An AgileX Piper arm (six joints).
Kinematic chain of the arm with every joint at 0, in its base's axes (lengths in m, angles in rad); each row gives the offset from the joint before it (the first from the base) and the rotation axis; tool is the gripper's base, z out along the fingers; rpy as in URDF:
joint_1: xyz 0 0 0.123 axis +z
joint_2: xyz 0 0 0 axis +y
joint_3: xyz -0.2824 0 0.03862 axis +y
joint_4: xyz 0.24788 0 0.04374 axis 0.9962 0 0.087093
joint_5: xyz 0 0 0 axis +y
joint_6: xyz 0.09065 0 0.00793 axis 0.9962 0 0.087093
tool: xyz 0 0 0 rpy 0 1.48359 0
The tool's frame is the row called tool.
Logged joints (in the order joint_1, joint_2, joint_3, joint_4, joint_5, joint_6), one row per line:
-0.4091, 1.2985, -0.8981, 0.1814, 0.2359, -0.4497
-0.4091, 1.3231, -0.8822, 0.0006, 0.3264, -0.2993
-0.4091, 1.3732, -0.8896, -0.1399, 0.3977, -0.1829
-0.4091, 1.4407, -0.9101, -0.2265, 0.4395, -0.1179
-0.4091, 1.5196, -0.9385, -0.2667, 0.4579, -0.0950
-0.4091, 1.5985, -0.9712, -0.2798, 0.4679, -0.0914
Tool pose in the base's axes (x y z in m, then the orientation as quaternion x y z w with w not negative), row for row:
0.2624, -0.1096, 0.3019, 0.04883, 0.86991, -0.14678, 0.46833
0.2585, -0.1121, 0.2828, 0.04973, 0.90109, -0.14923, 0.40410
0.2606, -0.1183, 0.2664, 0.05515, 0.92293, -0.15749, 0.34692
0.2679, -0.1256, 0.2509, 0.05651, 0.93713, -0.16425, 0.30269
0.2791, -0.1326, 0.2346, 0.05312, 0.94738, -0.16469, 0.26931
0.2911, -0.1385, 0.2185, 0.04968, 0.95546, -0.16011, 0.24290
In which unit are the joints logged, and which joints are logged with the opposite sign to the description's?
The joints are logged in radians. Opposite sign: none.
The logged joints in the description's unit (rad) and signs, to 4 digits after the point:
-0.4091, 1.2985, -0.8981, 0.1814, 0.2359, -0.4497
-0.4091, 1.3231, -0.8822, 0.0006, 0.3264, -0.2993
-0.4091, 1.3732, -0.8896, -0.1399, 0.3977, -0.1829
-0.4091, 1.4407, -0.9101, -0.2265, 0.4395, -0.1179
-0.4091, 1.5196, -0.9385, -0.2667, 0.4579, -0.0950
-0.4091, 1.5985, -0.9712, -0.2798, 0.4679, -0.0914

